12 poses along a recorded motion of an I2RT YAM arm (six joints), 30 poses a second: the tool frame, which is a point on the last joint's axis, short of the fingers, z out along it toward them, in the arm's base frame.
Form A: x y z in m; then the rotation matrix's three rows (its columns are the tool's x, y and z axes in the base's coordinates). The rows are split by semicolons.
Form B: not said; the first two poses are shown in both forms.
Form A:
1: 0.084 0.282 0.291; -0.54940 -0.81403 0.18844; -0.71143 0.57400 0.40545; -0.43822 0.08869 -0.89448
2: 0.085 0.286 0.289; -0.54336 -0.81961 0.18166; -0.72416 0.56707 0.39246; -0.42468 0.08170 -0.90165
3: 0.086 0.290 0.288; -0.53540 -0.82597 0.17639; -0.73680 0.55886 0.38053; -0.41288 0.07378 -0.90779
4: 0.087 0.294 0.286; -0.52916 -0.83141 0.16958; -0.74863 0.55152 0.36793; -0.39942 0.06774 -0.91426
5: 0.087 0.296 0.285; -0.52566 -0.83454 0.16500; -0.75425 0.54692 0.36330; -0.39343 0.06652 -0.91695
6: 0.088 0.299 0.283; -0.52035 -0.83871 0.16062; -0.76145 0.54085 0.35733; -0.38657 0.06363 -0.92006
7: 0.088 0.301 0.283; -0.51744 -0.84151 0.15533; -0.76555 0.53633 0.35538; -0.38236 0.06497 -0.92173
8: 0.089 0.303 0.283; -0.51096 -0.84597 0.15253; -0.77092 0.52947 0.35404; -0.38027 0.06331 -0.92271
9: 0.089 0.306 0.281; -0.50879 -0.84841 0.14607; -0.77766 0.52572 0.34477; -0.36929 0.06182 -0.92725
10: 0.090 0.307 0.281; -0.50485 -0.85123 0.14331; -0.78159 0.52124 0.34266; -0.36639 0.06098 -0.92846
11: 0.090 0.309 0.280; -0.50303 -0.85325 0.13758; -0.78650 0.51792 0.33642; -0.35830 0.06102 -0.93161
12: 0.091 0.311 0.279; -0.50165 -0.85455 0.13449; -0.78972 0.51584 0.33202; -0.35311 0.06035 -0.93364
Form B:
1: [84 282 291 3.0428 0.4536 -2.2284]
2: [85 286 289 3.0512 0.4386 -2.2145]
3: [86 290 288 3.0605 0.4256 -2.1992]
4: [87 294 286 3.0676 0.4109 -2.1861]
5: [87 296 285 3.0692 0.4044 -2.1795]
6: [88 299 283 3.0725 0.3969 -2.1703]
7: [88 301 283 3.0712 0.3923 -2.1652]
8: [89 303 283 3.0731 0.3901 -2.1561]
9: [89 306 281 3.0750 0.3782 -2.1502]
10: [90 307 281 3.0760 0.3751 -2.1443]
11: [90 309 280 3.0762 0.3664 -2.1398]
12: [91 311 279 3.0770 0.3609 -2.1367]
